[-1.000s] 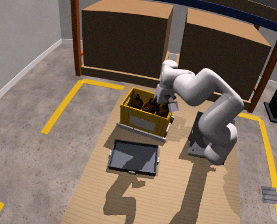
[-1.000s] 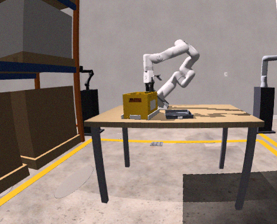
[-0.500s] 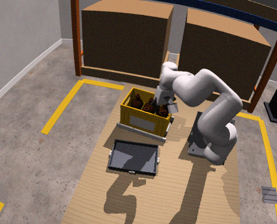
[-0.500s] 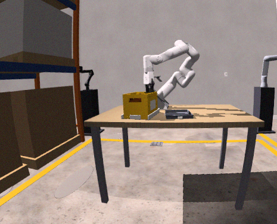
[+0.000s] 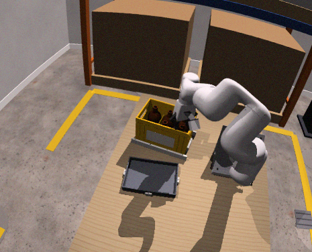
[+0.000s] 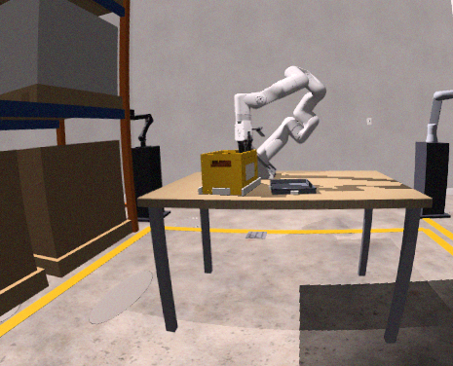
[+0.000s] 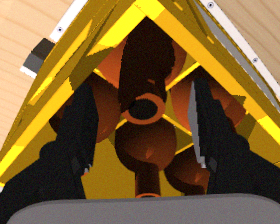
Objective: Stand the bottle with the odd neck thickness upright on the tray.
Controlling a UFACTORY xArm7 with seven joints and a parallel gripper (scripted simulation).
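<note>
The yellow crate lies 80 mm ahead of my hand, 50 mm to the right of it and 90 mm below it. The rest, counted from my hand: dark grey tray (90 mm ahead, 220 mm to the left, 160 mm below).
</note>
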